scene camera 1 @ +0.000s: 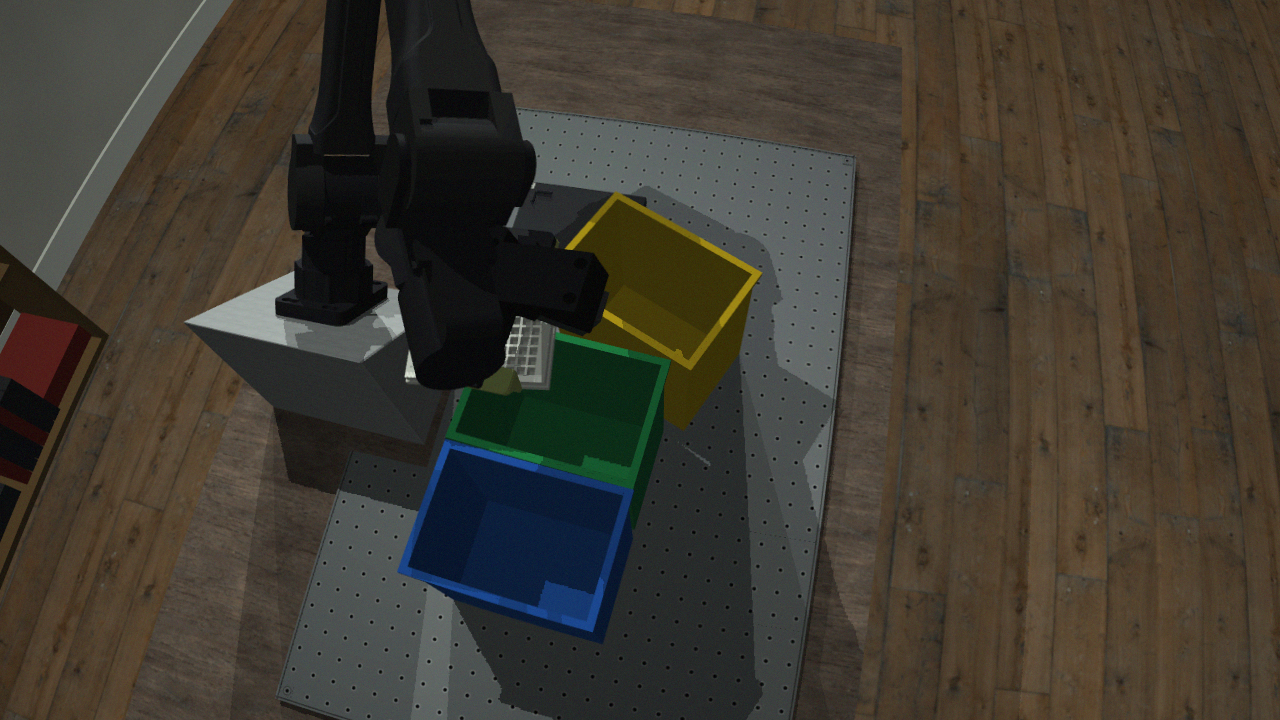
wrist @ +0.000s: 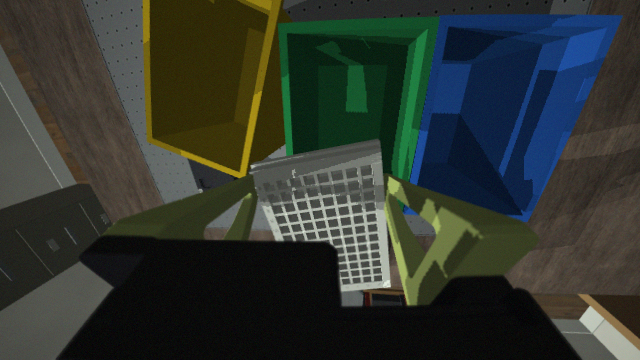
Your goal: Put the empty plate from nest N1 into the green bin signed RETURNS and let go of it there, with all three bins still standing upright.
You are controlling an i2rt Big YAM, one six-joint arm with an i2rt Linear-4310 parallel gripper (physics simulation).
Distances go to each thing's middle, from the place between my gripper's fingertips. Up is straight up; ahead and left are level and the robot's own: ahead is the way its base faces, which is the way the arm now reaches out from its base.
Right now my hand is 16 cm above the green bin [scene camera 1: 603, 418], 2 cm to the left of it and 2 cm short of it. The rest, counted from my hand: plate [scene camera 1: 529, 350] (4 cm behind); yellow bin [scene camera 1: 673, 295] (16 cm below, 13 cm to the left, 8 cm ahead); blue bin [scene camera 1: 540, 545] (16 cm below, 15 cm to the right, 1 cm ahead).
